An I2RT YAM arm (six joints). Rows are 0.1 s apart.
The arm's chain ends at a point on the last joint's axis. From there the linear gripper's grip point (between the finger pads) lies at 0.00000 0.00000 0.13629 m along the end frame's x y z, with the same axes.
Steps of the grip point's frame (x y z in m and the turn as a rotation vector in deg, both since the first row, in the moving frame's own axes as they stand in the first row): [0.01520 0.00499 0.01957 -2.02 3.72 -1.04]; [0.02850 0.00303 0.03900 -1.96 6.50 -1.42]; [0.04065 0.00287 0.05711 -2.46 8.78 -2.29]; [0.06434 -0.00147 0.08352 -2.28 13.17 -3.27]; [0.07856 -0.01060 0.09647 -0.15 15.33 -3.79]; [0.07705 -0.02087 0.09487 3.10 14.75 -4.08]
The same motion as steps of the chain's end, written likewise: [0.00632 0.00027 0.01994 -2.02 3.72 -1.04]; [0.01302 -0.00143 0.03996 -1.96 6.50 -1.42]; [0.01974 -0.00254 0.05883 -2.46 8.78 -2.29]; [0.03316 -0.00595 0.08721 -2.28 13.17 -3.27]; [0.04254 -0.00975 0.10132 -0.15 15.33 -3.79]; [0.04266 -0.01235 0.09956 3.10 14.75 -4.08]
